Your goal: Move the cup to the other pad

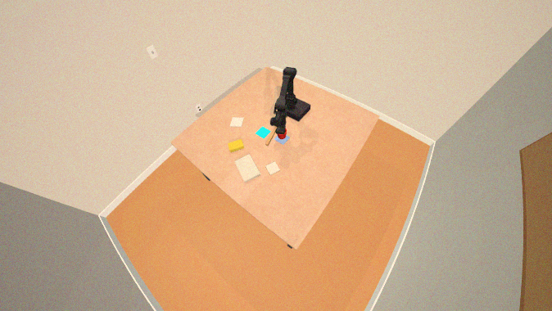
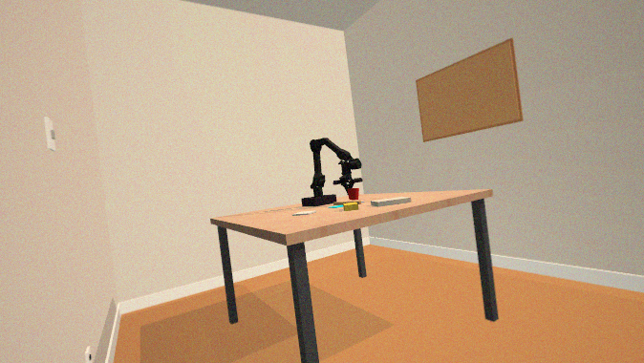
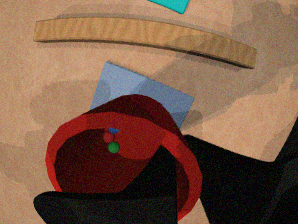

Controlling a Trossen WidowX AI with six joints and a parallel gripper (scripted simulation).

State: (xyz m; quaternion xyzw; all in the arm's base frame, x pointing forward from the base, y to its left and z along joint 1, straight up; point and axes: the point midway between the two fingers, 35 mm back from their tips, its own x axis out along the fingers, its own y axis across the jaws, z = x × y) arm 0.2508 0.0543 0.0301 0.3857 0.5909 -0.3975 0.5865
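The cyan pad is 5 cm ahead of my gripper tip, 15 cm to the right of it and 7 cm below it. From my gripper tip the other things lie so: red cup: 3 cm ahead, 1 cm to the left; small white tile: 29 cm ahead, 9 cm to the left, 5 cm below; wooden stick: 4 cm ahead, 7 cm to the right, 6 cm below.
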